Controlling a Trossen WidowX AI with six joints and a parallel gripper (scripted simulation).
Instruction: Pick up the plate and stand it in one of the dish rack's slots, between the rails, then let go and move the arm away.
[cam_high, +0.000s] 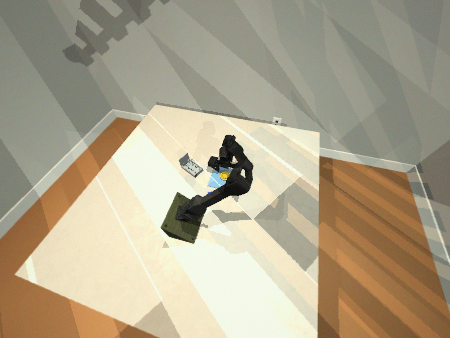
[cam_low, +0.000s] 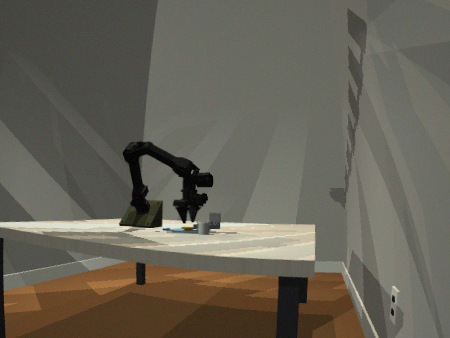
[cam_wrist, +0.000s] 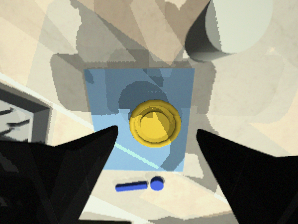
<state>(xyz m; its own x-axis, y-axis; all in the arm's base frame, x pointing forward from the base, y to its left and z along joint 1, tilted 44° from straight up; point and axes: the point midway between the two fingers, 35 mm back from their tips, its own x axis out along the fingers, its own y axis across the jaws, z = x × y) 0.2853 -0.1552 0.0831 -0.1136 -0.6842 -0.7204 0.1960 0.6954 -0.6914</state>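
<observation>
The yellow plate is 20 mm below my gripper tip. The rest, counted from my gripper tip: white-grey cup: 80 mm ahead, 70 mm to the right, 10 mm below; dish rack: 220 mm to the left, 40 mm ahead, 20 mm below; blue mat: 40 mm below, 20 mm to the left, 10 mm behind.
</observation>
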